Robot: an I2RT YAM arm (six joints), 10 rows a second.
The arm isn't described. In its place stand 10 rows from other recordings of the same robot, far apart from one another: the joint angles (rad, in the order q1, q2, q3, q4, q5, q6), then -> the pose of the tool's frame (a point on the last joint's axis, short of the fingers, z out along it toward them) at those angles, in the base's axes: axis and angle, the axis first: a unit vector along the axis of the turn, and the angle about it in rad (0 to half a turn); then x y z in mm.
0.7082 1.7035 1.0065 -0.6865 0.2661 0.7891 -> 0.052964 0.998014 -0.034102 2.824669 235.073 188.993 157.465
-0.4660 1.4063 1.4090 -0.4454 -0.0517 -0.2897 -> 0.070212 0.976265 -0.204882 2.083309 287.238 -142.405 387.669
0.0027 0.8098 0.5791 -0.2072 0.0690 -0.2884 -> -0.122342 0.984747 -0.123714 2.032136 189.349 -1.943 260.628
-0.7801 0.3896 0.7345 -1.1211 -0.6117 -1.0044 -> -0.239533 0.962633 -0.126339 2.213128 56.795 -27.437 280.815
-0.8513 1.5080 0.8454 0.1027 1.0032 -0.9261 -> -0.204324 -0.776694 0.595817 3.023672 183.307 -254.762 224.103
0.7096 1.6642 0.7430 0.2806 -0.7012 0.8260 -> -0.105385 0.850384 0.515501 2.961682 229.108 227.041 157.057
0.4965 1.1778 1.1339 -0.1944 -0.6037 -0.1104 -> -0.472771 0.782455 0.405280 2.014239 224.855 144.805 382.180
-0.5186 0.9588 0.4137 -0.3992 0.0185 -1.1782 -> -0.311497 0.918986 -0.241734 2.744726 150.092 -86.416 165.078
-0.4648 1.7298 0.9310 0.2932 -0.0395 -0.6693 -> -0.108855 0.951642 -0.287277 2.236279 332.770 -165.292 187.409
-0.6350 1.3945 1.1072 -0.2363 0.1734 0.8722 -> 0.719840 0.693907 -0.017969 2.086314 254.069 -194.827 306.993
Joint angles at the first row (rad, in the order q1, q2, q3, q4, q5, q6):
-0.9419, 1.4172, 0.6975, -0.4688, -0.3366, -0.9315
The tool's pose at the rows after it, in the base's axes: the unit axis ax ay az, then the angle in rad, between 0 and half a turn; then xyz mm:
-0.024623 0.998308 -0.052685 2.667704 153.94 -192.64 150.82
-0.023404 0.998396 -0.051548 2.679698 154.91 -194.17 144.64
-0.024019 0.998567 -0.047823 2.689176 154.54 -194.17 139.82
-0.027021 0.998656 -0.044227 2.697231 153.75 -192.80 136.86
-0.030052 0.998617 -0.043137 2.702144 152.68 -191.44 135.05
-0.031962 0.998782 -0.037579 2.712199 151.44 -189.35 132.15
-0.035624 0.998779 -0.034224 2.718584 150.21 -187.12 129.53
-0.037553 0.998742 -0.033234 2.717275 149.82 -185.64 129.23
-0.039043 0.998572 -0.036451 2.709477 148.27 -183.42 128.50
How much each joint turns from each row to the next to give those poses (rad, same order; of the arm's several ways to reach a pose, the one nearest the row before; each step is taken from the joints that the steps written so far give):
-0.0007, 0.0324, -0.0029, 0.0204, 0.0121, 0.0003
0.0007, 0.0246, -0.0050, 0.0207, 0.0089, 0.0001
-0.0008, 0.0150, -0.0069, 0.0093, 0.0027, -0.0046
0.0008, 0.0049, -0.0075, 0.0009, 0.0015, -0.0073
0.0000, -0.0004, -0.0078, 0.0017, 0.0017, -0.0073
0.0011, 0.0031, -0.0085, -0.0040, 0.0014, -0.0054
0.0015, 0.0004, -0.0107, 0.0009, 0.0006, -0.0076
0.0020, -0.0045, -0.0054, 0.0003, -0.0021, -0.0016
-0.0002, -0.0118, -0.0158, 0.0135, -0.0031, -0.0011

